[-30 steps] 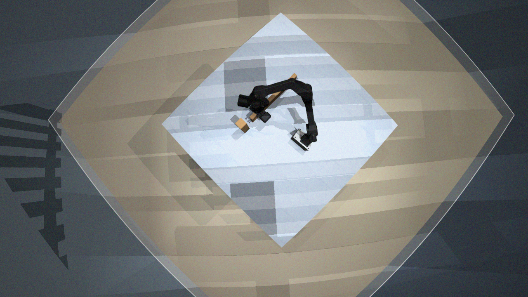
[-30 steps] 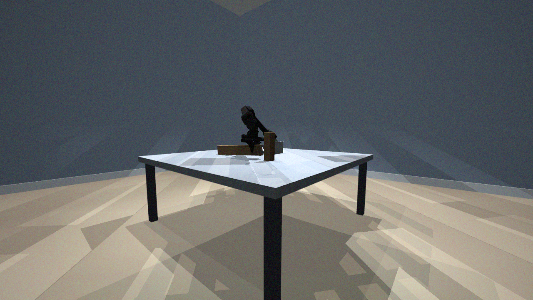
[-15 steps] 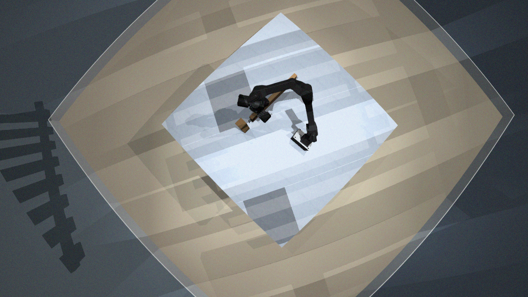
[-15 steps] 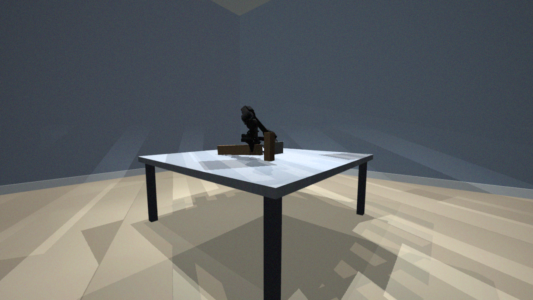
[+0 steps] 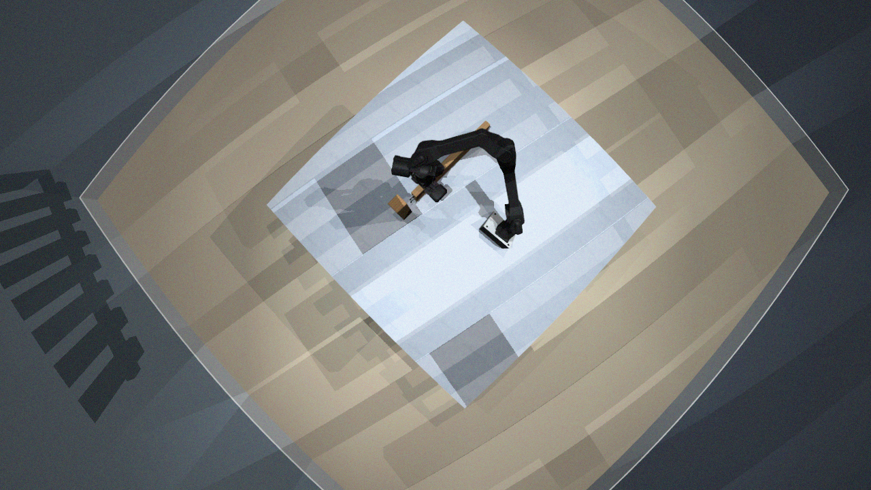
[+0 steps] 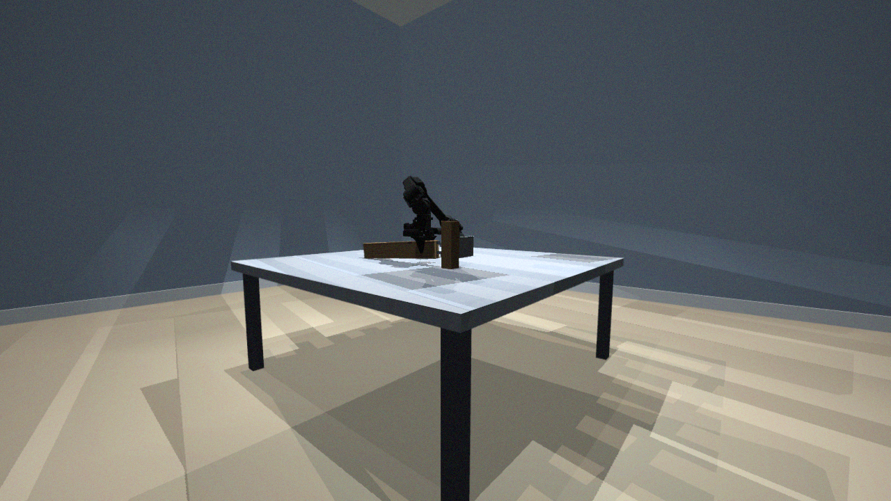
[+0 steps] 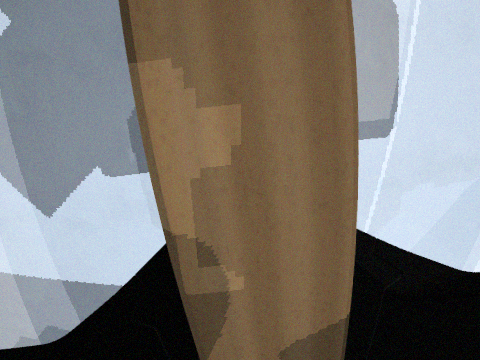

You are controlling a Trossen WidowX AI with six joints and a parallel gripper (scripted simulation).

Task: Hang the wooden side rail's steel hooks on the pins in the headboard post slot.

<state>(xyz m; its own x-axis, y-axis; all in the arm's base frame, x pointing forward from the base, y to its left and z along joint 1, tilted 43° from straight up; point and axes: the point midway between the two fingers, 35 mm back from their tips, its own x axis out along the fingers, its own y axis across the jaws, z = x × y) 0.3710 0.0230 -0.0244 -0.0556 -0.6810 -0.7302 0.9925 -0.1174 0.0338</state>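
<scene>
Now: gripper tip 140 mm to the right of the headboard post, 40 mm below it and 20 mm short of it.
</scene>
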